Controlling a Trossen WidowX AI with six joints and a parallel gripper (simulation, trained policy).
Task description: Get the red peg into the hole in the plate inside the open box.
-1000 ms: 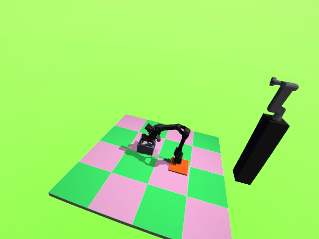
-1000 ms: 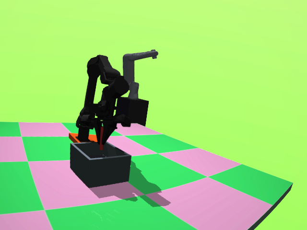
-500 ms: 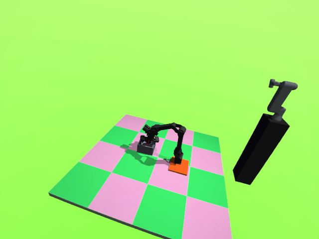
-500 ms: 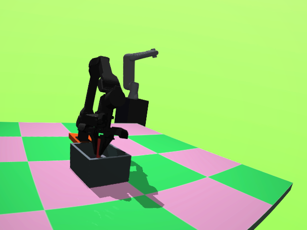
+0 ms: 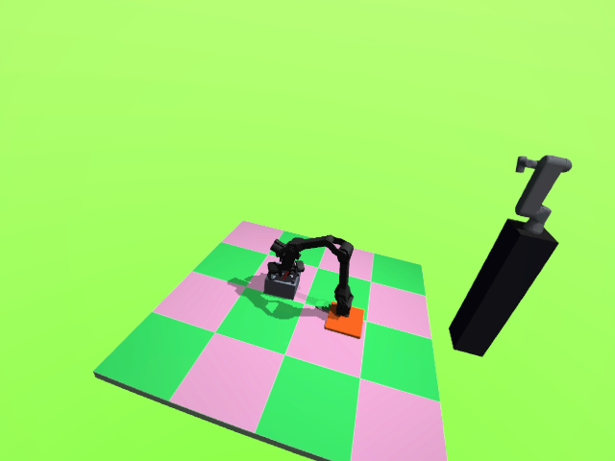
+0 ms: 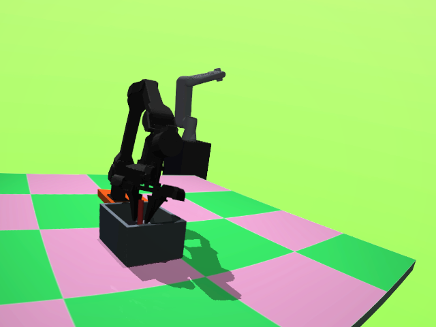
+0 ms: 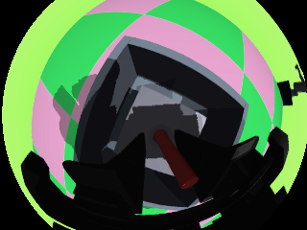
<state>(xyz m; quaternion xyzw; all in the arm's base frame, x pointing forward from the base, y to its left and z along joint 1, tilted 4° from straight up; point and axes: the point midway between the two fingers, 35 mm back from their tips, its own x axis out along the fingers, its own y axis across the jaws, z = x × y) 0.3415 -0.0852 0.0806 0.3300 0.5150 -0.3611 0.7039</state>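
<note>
Now: the red peg 10 mm behind my gripper tip, 10 mm to the left of it and 10 mm above it. Round my gripper tip: dark box 50 mm below; grey plate 30 mm below.
</note>
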